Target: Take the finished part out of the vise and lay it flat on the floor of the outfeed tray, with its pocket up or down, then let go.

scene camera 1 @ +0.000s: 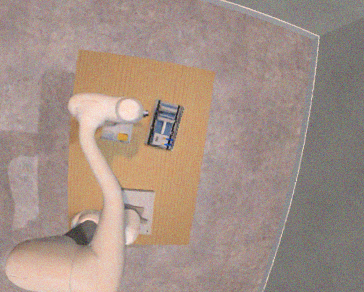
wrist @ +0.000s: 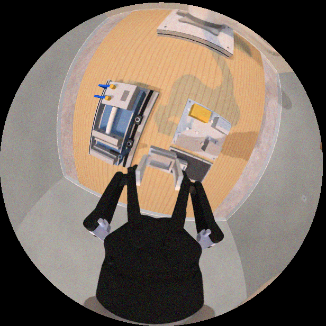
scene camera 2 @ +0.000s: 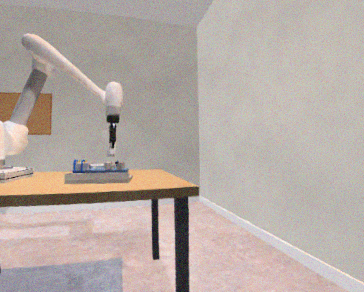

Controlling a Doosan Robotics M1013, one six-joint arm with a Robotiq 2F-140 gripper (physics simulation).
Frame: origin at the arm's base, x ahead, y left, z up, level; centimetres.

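Seen in the pictures: gripper, fingertip midpoint: (scene camera 2: 112,154); arm's base at its link origin: (scene camera 1: 128,216).
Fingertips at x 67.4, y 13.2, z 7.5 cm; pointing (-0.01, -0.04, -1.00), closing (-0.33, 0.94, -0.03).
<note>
Pixels of each thing's middle, then the offset from my fingertips to it. Level surfaces: height alone.
- grey vise at the middle of its body: (scene camera 2: 101,171) (scene camera 1: 164,125) dy -18.2, dx -1.0, dz -8.6 cm
- yellow block at the middle of its body: (scene camera 1: 122,136) dy +5.0, dx -16.6, dz -11.0 cm
- wooden table at its surface level: dz -13.6 cm
My gripper (scene camera 2: 112,146) (wrist: 159,162) points down and is shut on the finished part (scene camera 2: 111,152) (wrist: 161,158), a light grey block held up between the fingertips, above the table. The blue and grey vise (scene camera 1: 164,126) (scene camera 2: 102,169) (wrist: 114,120) stands left of the held part in the wrist view. The dark-floored outfeed tray (wrist: 201,169) lies below and to the right of the held part in that view. The held part and a finger hide part of the tray, and a small grey piece shows at its left side. In scene camera 1 the arm hides the tray and the gripper's fingers.
A light grey plate (scene camera 1: 109,133) (wrist: 187,134) with a yellow block (scene camera 1: 123,136) (wrist: 200,113) and small grey pieces adjoins the tray. The robot's base plate (scene camera 1: 148,199) (wrist: 192,34) is at the far end of the wooden table (scene camera 1: 170,200) (scene camera 2: 150,179) (wrist: 135,55).
</note>
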